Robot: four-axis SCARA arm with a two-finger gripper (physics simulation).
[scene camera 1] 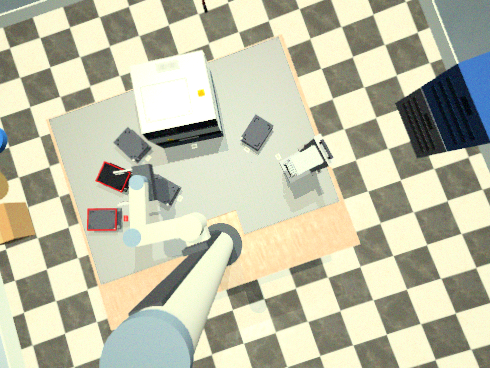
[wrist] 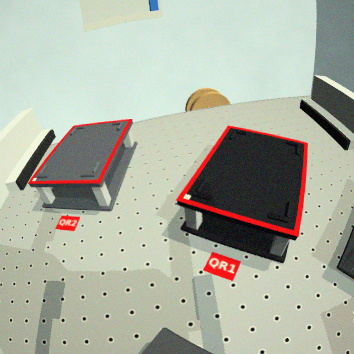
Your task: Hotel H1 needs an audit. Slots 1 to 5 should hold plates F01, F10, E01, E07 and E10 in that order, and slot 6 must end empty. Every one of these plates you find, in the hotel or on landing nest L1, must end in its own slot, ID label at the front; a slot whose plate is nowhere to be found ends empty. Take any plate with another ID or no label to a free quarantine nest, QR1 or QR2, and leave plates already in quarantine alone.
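Frame: origin at the arm's base, x left, y back, z up, level; metres.
Seen in the pictures: gripper, between the fingertips: (scene camera 1: 116, 188) (wrist: 176, 96).
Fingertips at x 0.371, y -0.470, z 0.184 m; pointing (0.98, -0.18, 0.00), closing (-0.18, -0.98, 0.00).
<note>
Pixels of each thing's top centre, then the offset from my fingertips to it.
- QR1, centre of its top: (wrist: 256, 163) (scene camera 1: 112, 176) dx +0.068, dy -0.100, dz -0.118 m
- QR2, centre of its top: (wrist: 81, 144) (scene camera 1: 101, 219) dx +0.201, dy +0.108, dz -0.117 m
- Landing nest L1, centre of its top: (scene camera 1: 129, 143) dx -0.083, dy -0.243, dz -0.112 m
- Hotel H1, centre of its top: (scene camera 1: 306, 159) dx -0.924, dy +0.191, dz +0.113 m
- large white device, centre of its top: (scene camera 1: 172, 92) dx -0.444, dy -0.334, dz +0.075 m
My gripper (scene camera 1: 122, 188) (wrist: 176, 96) is open and empty, above the table by the quarantine nests. QR1 (scene camera 1: 113, 176) (wrist: 250, 175), red-rimmed with a black top, and QR2 (scene camera 1: 102, 219) (wrist: 90, 150), red-rimmed with a grey top, show bare tops with corner brackets. Landing nest L1 (scene camera 1: 132, 145) is dark grey and looks bare in the scene view; a sliver of it (wrist: 348, 257) shows at the right edge of the wrist view. Hotel H1 (scene camera 1: 306, 159) stands at the table's right, seen from above; its slots and ID labels cannot be made out.
A dark nest (scene camera 1: 166, 190) (wrist: 175, 345) lies partly under the arm. Another dark nest (scene camera 1: 257, 132) stands between the hotel and a large white device (scene camera 1: 167, 97) at the back. The arm's base column (scene camera 1: 233, 245) is at the front edge.
</note>
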